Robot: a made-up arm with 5 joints.
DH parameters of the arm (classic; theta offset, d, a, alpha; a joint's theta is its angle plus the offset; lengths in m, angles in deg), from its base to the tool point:
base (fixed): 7.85 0 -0.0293 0
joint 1: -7.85 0.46 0.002 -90
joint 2: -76.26 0 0.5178 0
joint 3: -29.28 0 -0.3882 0
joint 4: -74.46 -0.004 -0.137 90
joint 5: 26.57 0 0.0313 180
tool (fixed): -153.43 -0.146 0 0
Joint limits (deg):
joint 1: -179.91..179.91
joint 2: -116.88..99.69
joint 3: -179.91..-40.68
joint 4: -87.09..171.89
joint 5: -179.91..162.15
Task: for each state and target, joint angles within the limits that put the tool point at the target. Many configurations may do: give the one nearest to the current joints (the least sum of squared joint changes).
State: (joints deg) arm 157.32 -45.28 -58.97 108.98 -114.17
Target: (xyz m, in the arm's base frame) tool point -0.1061 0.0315 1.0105
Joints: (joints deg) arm 179.81 -56.32 -65.34 109.98 -113.06
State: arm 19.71 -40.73 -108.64 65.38 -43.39
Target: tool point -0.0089 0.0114 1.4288
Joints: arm 38.54 -36.50 -115.73 59.82 -20.13
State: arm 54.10 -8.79 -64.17 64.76 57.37
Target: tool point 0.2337 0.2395 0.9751
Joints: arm 38.51 -34.96 -58.11 72.93 55.22
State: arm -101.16 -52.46 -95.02 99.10 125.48
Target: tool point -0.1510 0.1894 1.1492
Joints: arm -55.72 -74.41 -89.30 109.97 130.58
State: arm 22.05 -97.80 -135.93 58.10 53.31
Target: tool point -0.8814 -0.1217 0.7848
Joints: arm 9.62 -111.74 -111.26 79.23 49.53
